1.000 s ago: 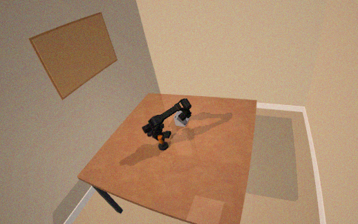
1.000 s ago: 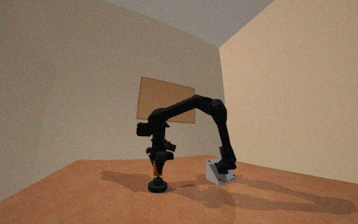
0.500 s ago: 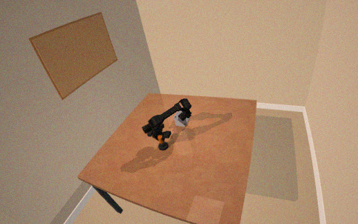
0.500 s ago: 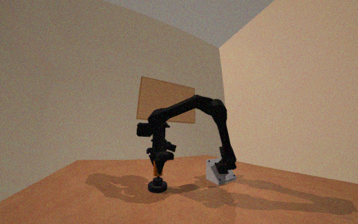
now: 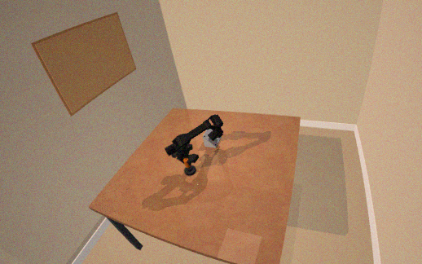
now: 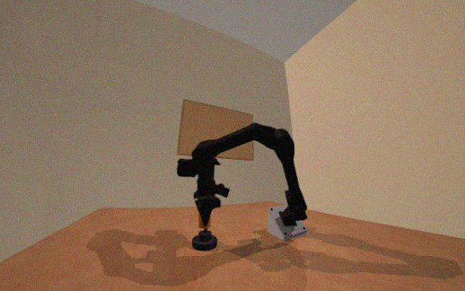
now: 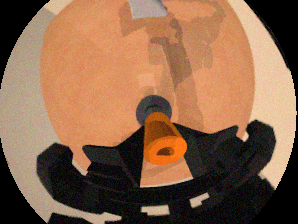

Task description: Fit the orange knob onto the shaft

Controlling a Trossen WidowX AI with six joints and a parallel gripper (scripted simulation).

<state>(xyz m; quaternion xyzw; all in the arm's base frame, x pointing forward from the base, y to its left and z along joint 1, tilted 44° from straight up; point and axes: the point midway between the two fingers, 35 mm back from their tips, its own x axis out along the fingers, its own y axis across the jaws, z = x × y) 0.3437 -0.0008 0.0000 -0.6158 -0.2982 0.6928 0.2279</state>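
Now: gripper tip 2 cm below the orange knob. Also, from my gripper tip: round dark pedestal 4 cm below.
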